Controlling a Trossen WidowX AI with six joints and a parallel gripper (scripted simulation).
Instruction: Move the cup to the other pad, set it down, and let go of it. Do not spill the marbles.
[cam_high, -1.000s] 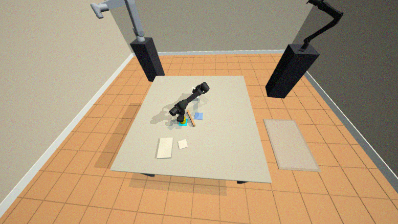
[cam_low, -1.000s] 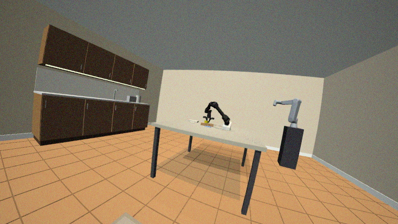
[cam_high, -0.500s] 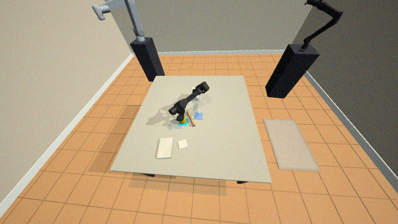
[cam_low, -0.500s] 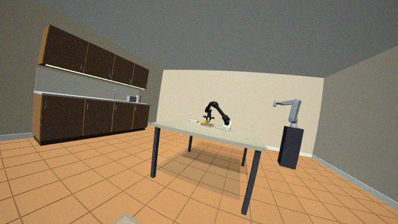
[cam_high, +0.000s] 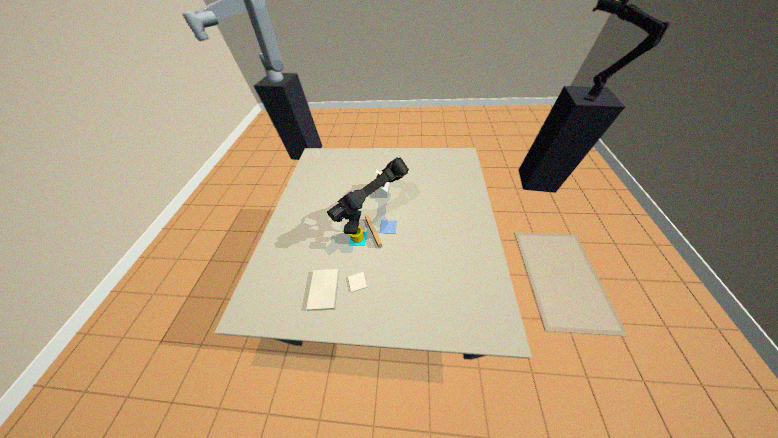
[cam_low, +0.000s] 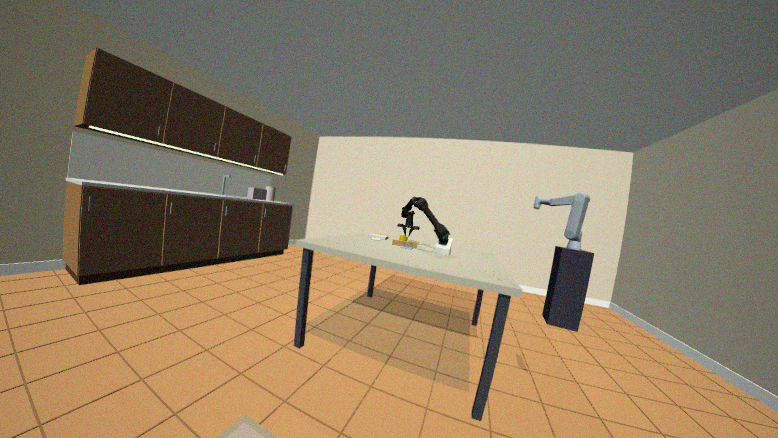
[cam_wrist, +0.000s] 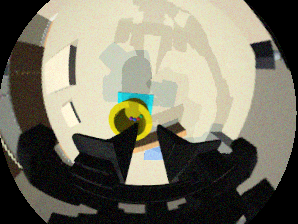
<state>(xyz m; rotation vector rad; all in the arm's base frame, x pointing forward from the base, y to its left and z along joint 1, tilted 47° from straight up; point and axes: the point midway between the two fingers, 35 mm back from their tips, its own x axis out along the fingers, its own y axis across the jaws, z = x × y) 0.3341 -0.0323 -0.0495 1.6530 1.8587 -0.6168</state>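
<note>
Now: gripper tip 40 mm above the yellow cup and 20 mm short of it. Also, from my gripper tip: wooden bar 80 mm to the left, 60 mm below, 20 mm behind; then light blue pad 150 mm to the left, 80 mm below, 70 mm behind.
</note>
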